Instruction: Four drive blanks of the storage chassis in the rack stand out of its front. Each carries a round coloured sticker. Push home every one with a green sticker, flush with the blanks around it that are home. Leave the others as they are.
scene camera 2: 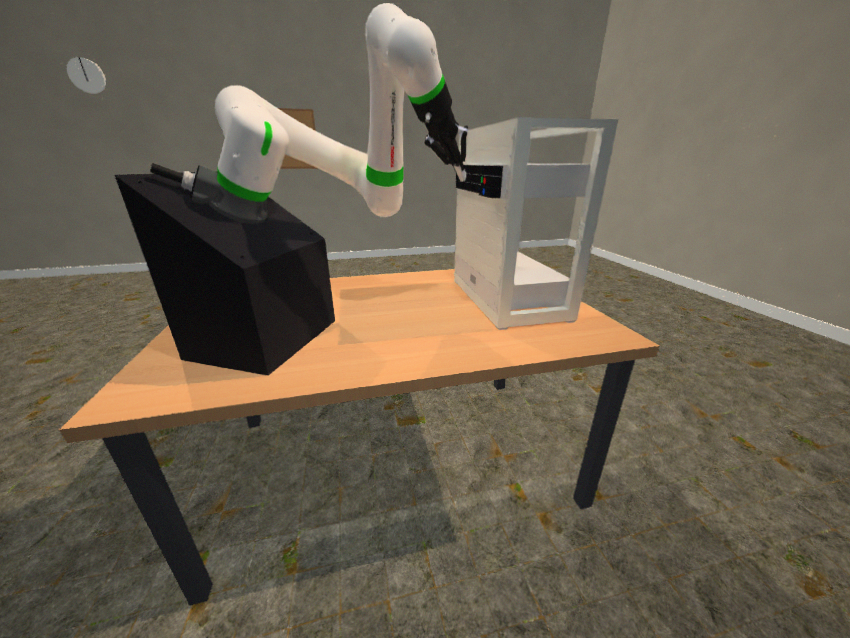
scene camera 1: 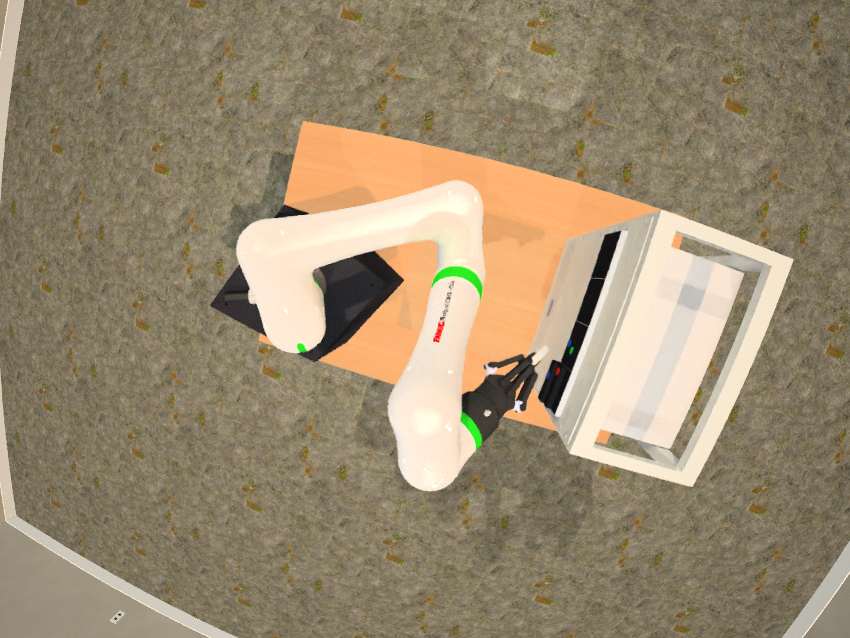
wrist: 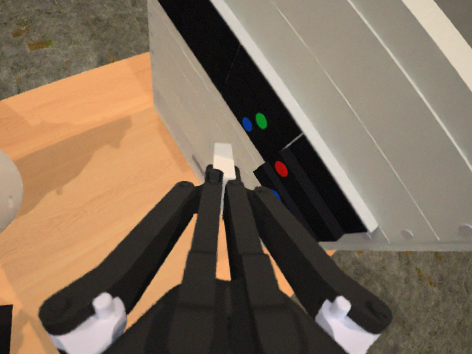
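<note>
The storage chassis has a black front in the pale rack. A green sticker sits beside a blue sticker; the green one's blank shows no clear step to its neighbours. The blanks with a red sticker and a second, partly hidden blue sticker stand out at the end of the front. My gripper is shut and empty, its pale tip in front of the chassis, apparently apart from it.
The rack stands on the wooden table. The rack's pale front panel is below the chassis. The black arm pedestal stands at the table's other end. A pale box lies low in the rack.
</note>
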